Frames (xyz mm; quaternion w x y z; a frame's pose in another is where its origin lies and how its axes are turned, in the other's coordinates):
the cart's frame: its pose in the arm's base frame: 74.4 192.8 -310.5 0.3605 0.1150 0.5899 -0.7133
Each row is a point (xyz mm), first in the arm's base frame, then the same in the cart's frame.
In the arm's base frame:
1: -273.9 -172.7 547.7
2: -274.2 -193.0 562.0
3: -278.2 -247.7 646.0
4: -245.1 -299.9 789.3
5: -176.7 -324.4 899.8
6: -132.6 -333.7 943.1
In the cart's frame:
1: -118.9 -861.4 485.1
2: -119.4 -871.5 507.8
3: -145.4 -935.4 580.6
4: -233.7 -1020.3 677.3
5: -338.3 -1058.6 748.5
6: -391.8 -1062.4 780.6

